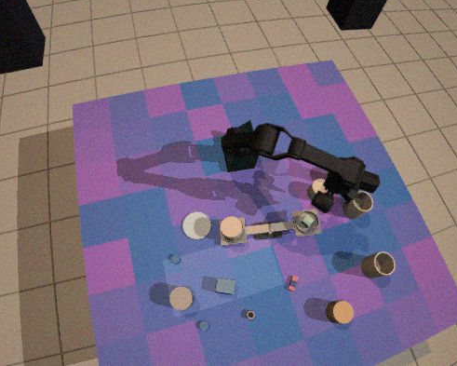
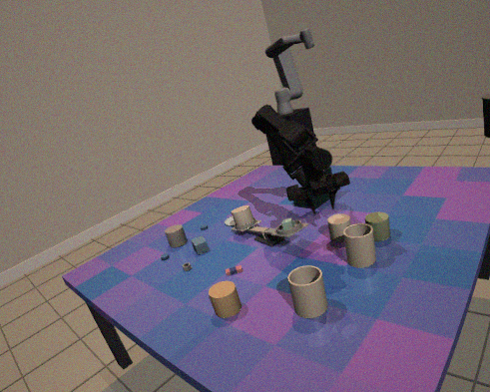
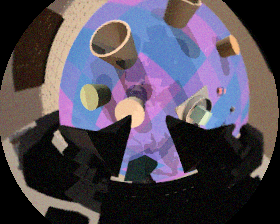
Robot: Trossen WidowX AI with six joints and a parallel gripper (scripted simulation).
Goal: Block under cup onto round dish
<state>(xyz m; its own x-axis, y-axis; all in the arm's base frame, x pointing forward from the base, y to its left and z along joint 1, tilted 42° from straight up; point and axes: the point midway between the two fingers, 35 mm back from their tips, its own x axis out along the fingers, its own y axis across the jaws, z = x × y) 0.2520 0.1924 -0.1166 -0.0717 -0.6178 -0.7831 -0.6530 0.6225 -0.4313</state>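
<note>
Right now the greenish block is 90 mm to the right of my gripper tip, 80 mm ahead of it and 20 mm below it. Also, from my gripper tip: green-topped cylinder (130 mm to the left, 70 mm below, 60 mm behind); then small balance (210 mm to the right, 80 mm below, 60 mm ahead); then orange cylinder (370 mm ahead, 70 mm to the right, 70 mm below).
</note>
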